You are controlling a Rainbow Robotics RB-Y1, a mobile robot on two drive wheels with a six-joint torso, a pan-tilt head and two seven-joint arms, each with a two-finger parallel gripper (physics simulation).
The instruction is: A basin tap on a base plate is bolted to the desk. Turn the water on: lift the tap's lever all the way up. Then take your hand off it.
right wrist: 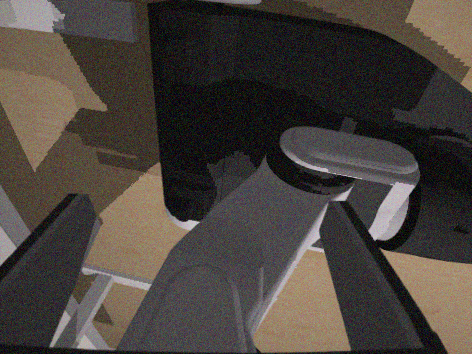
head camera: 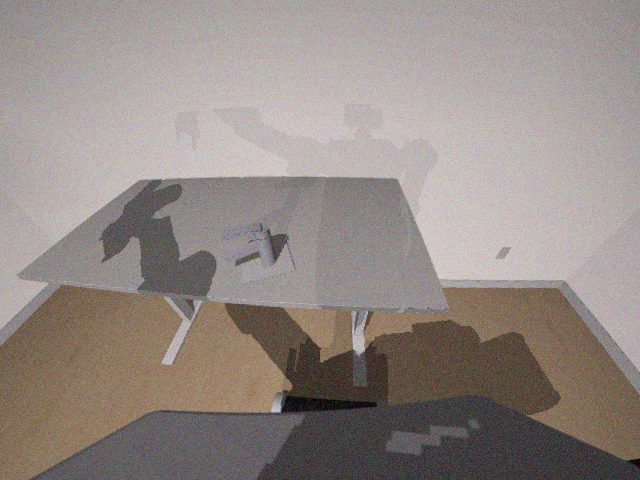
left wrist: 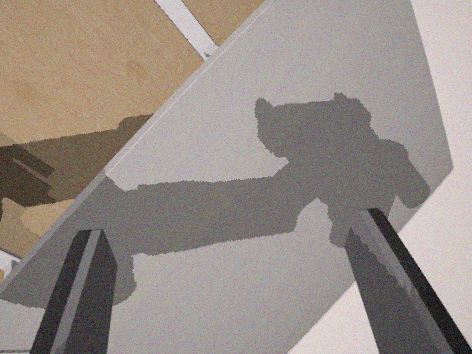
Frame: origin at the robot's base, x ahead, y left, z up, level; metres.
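Where they show: left gripper, fingertip midpoint: (left wrist: 232,238); right gripper, fingertip midpoint: (right wrist: 210,213).
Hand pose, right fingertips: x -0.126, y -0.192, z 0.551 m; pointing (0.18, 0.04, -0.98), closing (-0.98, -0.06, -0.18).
Observation:
Things, the pixels of their top centre, and the offset from my right fingertips. "spot": a spot on its surface instead. Level surfaces: height alone.
- basin tap, surface spot: (head camera: 266,248) spot: dx +0.406, dy +0.399, dz +0.482 m
- spout, middle of its top: (head camera: 240,246) dx +0.401, dy +0.475, dz +0.491 m
- grey desk, its level: dz +0.400 m
- wooden floor, its level: dz -0.550 m
The basin tap (head camera: 266,248) stands upright on its pale base plate (head camera: 281,265), left of the middle of the desk in the head view. Its lever (head camera: 244,230) points left from the top of the tap, above the spout (head camera: 241,251), with a gap between them. The lever's exact tilt is hard to tell. My left gripper (left wrist: 232,238) is open with nothing between its fingers, above the desk and apart from the tap; the tap does not show in the left wrist view. My right gripper (right wrist: 210,213) is open and empty, away from the desk top.
The grey desk (head camera: 361,232) (left wrist: 345,50) carries shadows of my arm on its left part. A pale wall stands behind it. Its white legs (head camera: 178,341) stand on the wooden floor (head camera: 103,335). In the right wrist view, parts of my own body (right wrist: 225,240) show behind the fingers.

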